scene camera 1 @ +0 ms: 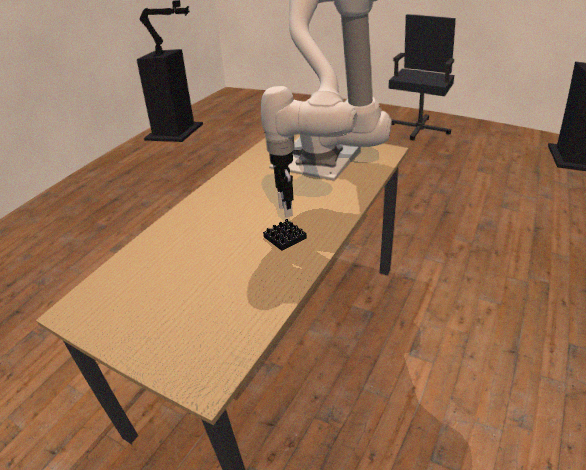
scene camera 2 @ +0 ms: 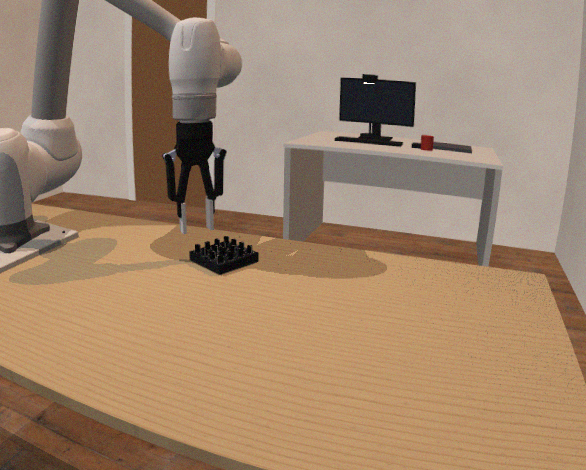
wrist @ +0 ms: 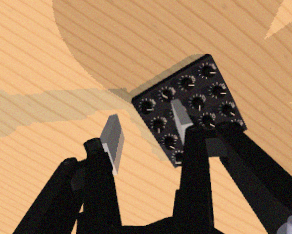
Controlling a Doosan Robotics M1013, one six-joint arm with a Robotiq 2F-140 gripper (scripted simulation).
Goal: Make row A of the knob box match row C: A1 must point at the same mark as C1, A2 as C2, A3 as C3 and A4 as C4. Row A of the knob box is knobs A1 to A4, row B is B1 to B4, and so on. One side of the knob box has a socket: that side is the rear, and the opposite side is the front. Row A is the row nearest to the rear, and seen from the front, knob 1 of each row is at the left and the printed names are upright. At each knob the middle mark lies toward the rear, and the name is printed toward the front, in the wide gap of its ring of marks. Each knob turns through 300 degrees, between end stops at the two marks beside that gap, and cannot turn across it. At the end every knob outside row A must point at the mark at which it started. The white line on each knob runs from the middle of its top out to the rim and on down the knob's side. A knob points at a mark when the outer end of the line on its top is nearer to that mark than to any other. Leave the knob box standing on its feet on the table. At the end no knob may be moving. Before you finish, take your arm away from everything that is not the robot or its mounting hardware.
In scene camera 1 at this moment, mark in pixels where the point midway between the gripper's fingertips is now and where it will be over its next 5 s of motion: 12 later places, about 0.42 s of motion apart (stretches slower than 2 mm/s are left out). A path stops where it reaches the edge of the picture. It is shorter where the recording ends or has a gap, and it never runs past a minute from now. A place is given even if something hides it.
The gripper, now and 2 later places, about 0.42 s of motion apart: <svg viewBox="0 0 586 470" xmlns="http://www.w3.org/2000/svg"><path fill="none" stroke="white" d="M285 211L284 197L283 183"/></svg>
